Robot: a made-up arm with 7 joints.
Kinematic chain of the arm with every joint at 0, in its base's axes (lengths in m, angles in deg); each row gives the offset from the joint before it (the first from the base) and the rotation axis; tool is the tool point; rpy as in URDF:
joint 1: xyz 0 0 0.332 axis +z
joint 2: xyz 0 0 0 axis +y
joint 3: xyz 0 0 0.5 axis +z
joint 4: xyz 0.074 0 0 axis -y
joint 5: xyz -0.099 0 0.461 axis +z
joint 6: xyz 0 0 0 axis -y
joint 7: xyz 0.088 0 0 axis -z
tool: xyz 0 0 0 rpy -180 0 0
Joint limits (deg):
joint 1: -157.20..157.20
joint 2: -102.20..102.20
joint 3: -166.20..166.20
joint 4: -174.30..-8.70
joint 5: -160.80..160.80
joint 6: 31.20..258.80
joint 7: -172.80..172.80
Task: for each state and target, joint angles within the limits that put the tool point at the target. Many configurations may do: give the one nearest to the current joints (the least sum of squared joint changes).
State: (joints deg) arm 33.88 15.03 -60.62 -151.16 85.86 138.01 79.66
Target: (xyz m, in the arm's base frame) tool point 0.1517 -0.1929 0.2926
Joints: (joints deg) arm 23.36 23.83 -59.47 -172.78 86.87 130.74 79.66
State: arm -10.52 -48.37 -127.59 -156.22 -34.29 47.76 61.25
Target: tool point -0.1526 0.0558 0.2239
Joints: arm -34.48 -34.00 -154.60 -171.94 -39.72 36.15 61.25
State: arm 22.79 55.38 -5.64 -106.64 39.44 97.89 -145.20
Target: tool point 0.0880 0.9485 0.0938
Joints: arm 74.85 73.18 19.11 -65.37 37.67 100.28 -145.20
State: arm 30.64 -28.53 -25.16 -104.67 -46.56 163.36 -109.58
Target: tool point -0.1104 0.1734 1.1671
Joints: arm 33.49 -39.05 14.89 -91.01 -48.29 162.58 -109.58
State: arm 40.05 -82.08 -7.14 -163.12 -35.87 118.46 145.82
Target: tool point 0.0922 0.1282 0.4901
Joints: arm 47.52 -54.73 5.97 -174.30 -33.21 84.80 145.82
